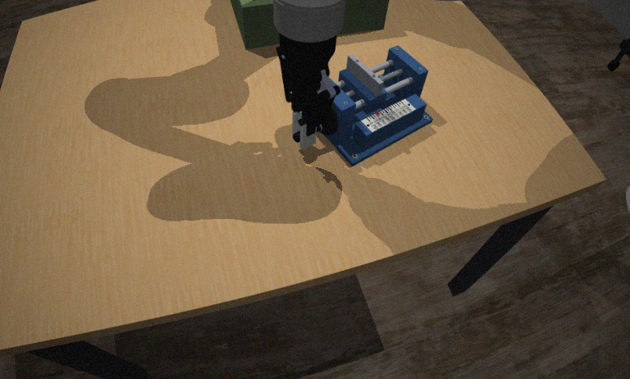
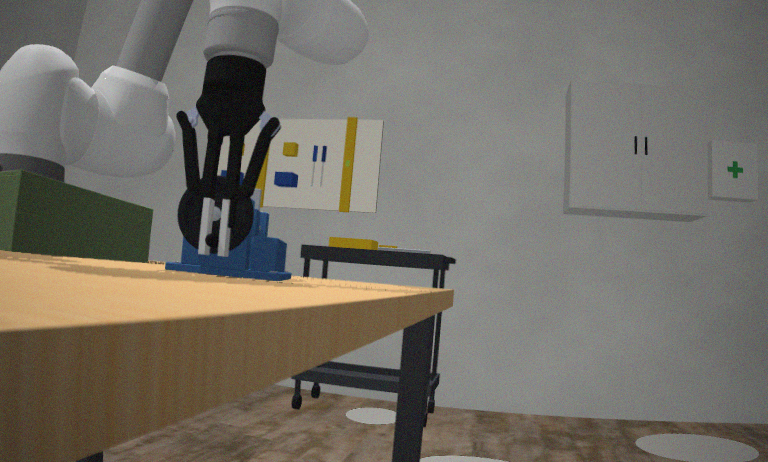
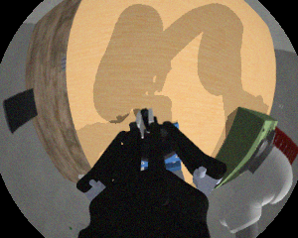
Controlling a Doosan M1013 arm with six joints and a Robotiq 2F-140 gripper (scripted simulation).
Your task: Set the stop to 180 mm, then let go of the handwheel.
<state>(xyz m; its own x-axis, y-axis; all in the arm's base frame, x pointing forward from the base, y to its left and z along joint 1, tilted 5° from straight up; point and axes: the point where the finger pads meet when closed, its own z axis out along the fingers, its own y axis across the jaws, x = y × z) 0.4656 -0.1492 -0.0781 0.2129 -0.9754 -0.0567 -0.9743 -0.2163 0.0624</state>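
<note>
The handwheel lies 10 mm behind my hand, 20 mm to the left of it and 10 mm below it. Round my hand: stop plate (30 mm behind, 120 mm to the left, 30 mm above).
</note>
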